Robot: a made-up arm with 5 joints.
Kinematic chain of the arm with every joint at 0, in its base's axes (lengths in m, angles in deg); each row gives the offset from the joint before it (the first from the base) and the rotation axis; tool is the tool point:
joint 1: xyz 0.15 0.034 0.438 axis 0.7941 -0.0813 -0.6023
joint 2: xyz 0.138 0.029 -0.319 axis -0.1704 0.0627 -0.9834
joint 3: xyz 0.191 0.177 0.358 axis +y
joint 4: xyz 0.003 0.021 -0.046 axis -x
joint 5: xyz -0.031 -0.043 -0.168 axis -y
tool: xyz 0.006 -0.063 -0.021
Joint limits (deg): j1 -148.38..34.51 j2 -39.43..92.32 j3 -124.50..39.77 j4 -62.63..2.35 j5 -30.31..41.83
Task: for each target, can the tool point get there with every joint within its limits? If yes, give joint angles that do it. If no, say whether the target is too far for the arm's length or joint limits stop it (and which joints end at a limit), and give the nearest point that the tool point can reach.
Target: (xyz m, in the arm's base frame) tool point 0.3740 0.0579 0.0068
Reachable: yes | joints -101.54 0.57 -23.96 -11.16 27.95
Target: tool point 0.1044 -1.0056 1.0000
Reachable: no: too far | nearest point 0.4007 -0.4204 0.4644 | short by 0.847 m
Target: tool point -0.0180 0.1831 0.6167
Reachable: no: joint limits stop it (at a limit: joint 1, joint 2, joint 3, joint 4, joint 5) | nearest point 0.2046 0.3033 0.4849 | short by 0.285 m
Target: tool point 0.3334 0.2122 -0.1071
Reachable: yes | joints -128.64 10.89 -89.66 -9.44 16.33
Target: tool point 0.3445 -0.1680 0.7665
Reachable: no: joint limits stop it (at a limit: joint 2, joint 3, joint 4) | nearest point 0.5176 -0.1879 0.6408 | short by 0.215 m
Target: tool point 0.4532 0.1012 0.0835
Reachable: yes | joints -62.15 26.94 -7.41 -21.65 -19.30
